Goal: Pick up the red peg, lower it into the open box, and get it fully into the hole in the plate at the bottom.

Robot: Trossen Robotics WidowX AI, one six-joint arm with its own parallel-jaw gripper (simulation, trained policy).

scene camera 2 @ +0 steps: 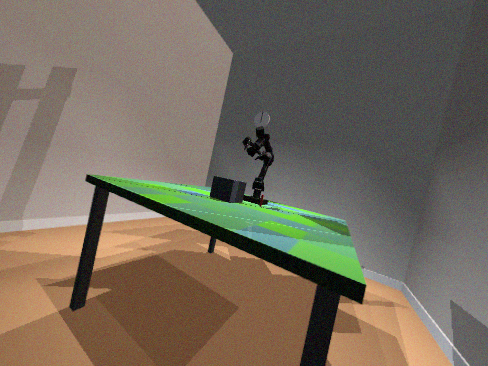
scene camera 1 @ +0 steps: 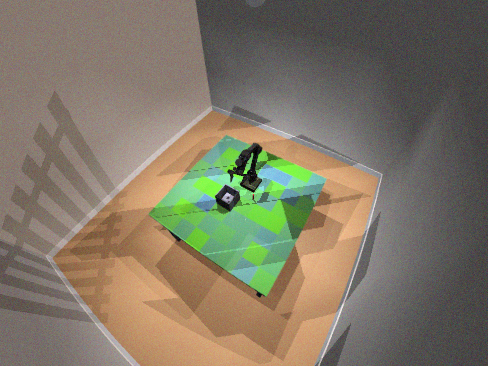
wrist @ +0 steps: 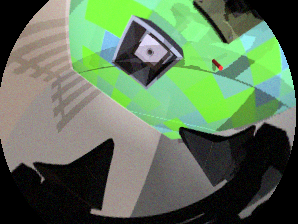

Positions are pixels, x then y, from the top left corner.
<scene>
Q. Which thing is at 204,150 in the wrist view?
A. The gripper.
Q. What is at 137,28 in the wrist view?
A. A dark box.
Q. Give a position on a dark box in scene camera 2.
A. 228,190
</scene>
